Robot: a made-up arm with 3 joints.
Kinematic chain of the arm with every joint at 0, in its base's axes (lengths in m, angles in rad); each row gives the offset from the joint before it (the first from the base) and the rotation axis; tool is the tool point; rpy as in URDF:
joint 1: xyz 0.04 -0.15 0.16 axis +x
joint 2: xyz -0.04 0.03 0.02 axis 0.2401 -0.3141 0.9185
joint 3: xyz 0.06 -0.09 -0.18 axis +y
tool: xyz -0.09 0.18 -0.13 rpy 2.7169 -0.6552 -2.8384
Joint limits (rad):
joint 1: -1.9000..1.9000
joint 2: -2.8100..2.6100
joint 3: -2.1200..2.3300
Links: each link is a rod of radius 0.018 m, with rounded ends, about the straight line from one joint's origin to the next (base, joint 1, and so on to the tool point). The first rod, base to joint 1, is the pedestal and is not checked.
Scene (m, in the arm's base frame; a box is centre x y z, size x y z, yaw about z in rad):
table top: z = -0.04
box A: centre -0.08 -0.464 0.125 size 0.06 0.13 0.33 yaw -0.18
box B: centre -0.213 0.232 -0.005 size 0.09 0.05 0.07 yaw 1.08
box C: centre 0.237 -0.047 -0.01 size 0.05 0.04 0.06 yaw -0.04
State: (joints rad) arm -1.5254 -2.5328 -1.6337
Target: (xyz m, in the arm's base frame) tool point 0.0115 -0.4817 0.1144
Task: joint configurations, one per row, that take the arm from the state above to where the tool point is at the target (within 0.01 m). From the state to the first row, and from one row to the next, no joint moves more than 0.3 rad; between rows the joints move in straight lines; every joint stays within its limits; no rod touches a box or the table.
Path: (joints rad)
1: -1.5878 -2.2828 -1.6931
2: -1.6503 -2.0328 -1.7524
3: -1.7127 -1.7828 -1.8118
4: -1.7751 -1.5328 -1.8711
5: -1.8376 -1.2828 -1.9305
6: -1.9000 -1.0328 -1.9899
7: -1.7410 -0.9212 -1.7067
8: -1.5819 -0.8096 -1.4236
9: -1.4229 -0.6980 -1.1405
10: -1.2639 -0.5864 -0.8573
11: -1.4701 -0.2962 -0.6643
12: -1.6762 -0.0060 -0.4713
13: -1.8824 0.2841 -0.2783

